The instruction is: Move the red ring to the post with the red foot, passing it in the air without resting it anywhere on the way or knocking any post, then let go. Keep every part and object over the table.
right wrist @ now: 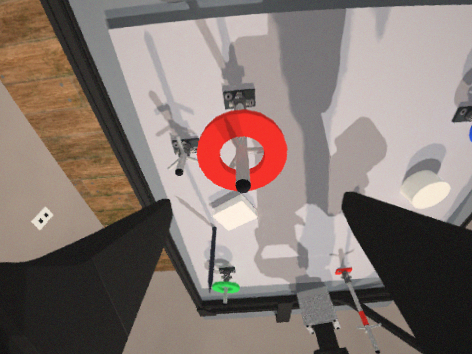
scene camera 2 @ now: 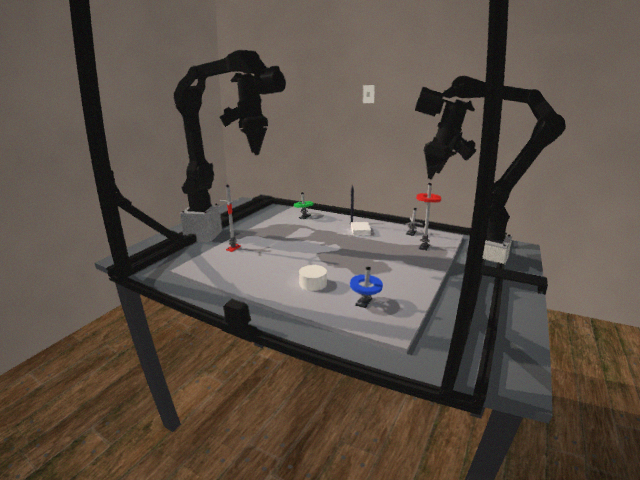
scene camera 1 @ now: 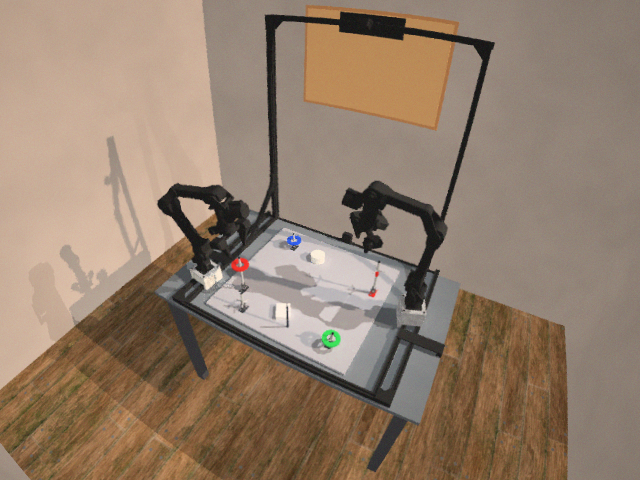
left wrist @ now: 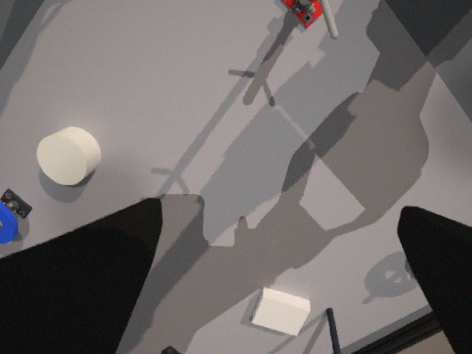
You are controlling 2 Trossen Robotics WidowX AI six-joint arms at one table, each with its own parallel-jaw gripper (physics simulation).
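The red ring sits level high on a tall grey post with a dark foot, a little below its tip. The post with the red foot stands upright on the opposite side of the mat, with no ring on it; its red foot shows at the top of the left wrist view. My right gripper is open and empty, tilted, close above the ringed post's tip. My left gripper is open and empty, high above the mat.
A short bare post stands beside the ringed post. A blue ring and a green ring sit on short posts. A white cylinder, a white block and a thin dark rod stand between.
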